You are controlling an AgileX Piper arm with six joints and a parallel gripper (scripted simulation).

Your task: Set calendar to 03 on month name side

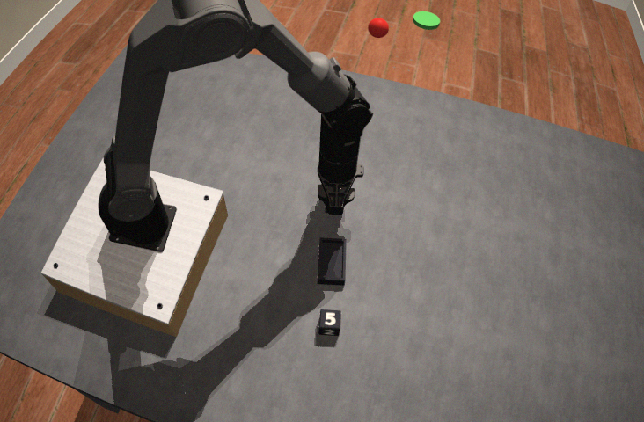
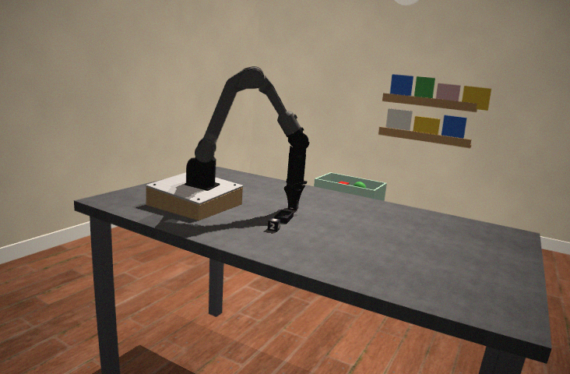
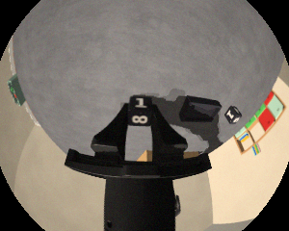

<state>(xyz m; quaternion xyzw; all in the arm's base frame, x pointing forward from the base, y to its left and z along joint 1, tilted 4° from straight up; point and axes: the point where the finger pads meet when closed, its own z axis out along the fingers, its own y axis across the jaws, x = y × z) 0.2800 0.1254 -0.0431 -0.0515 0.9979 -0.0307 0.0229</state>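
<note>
Now: the black cube 2 cm ahead of my hand and 21 cm to the right of it. Round my hand: dark tray 1 cm ahead, 11 cm to the right, 1 cm below.
</note>
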